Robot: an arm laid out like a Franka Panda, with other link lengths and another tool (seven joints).
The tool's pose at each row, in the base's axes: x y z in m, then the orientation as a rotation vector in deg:
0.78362 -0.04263 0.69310 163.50 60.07 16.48
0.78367 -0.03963 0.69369 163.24 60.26 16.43
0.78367 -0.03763 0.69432 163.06 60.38 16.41
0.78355 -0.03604 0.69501 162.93 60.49 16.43
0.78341 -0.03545 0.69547 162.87 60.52 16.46
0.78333 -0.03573 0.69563 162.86 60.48 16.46
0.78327 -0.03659 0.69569 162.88 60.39 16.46
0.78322 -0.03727 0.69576 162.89 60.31 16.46
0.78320 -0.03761 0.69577 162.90 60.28 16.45
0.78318 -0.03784 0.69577 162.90 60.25 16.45
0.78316 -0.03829 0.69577 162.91 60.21 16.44
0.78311 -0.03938 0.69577 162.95 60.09 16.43
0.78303 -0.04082 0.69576 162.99 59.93 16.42
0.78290 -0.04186 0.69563 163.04 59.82 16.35
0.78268 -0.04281 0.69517 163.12 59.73 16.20
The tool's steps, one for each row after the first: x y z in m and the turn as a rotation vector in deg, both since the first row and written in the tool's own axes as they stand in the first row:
0.00207 -0.00216 -0.00062 -0.15 -0.07 -0.19
0.00346 -0.00359 -0.00127 -0.26 -0.11 -0.32
0.00450 -0.00478 -0.00200 -0.34 -0.11 -0.42
0.00485 -0.00525 -0.00249 -0.38 -0.11 -0.46
0.00463 -0.00506 -0.00266 -0.40 -0.11 -0.44
0.00403 -0.00444 -0.00271 -0.42 -0.12 -0.38
0.00357 -0.00394 -0.00278 -0.44 -0.13 -0.33
0.00333 -0.00369 -0.00279 -0.44 -0.14 -0.31
0.00317 -0.00353 -0.00279 -0.45 -0.14 -0.29
0.00286 -0.00320 -0.00278 -0.46 -0.15 -0.27
0.00212 -0.00240 -0.00277 -0.47 -0.17 -0.18
0.00112 -0.00136 -0.00276 -0.49 -0.19 -0.08
0.00033 -0.00067 -0.00264 -0.48 -0.23 0.00
-0.00052 -0.00015 -0.00222 -0.42 -0.32 0.07

